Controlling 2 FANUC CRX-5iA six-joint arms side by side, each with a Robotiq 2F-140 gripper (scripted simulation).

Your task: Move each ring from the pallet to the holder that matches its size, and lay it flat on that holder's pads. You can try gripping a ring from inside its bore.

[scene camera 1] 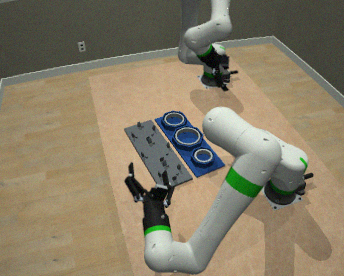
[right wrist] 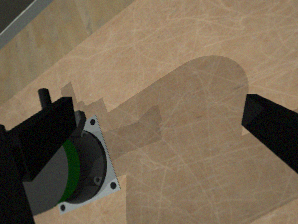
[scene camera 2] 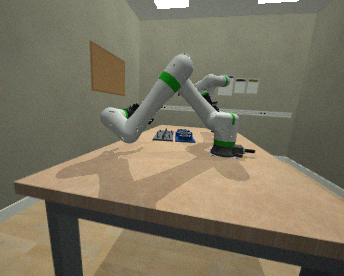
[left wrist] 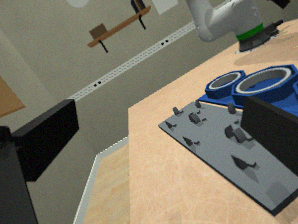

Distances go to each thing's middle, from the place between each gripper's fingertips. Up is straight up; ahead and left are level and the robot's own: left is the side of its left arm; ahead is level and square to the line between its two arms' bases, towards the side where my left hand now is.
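Grey holder board (scene camera 1: 155, 151), from my right hand: 47 cm ahead, 29 cm to the left, 18 cm below. Blue pallet (scene camera 1: 186, 152), from my right hand: 25 cm to the left, 29 cm ahead, 17 cm below.
Blue pallet, from my left hand (scene camera 1: 147, 168): 320 mm to the right, 260 mm behind, 180 mm below. Grey holder board, from my left hand: 270 mm to the right, 190 mm below, 80 mm behind.
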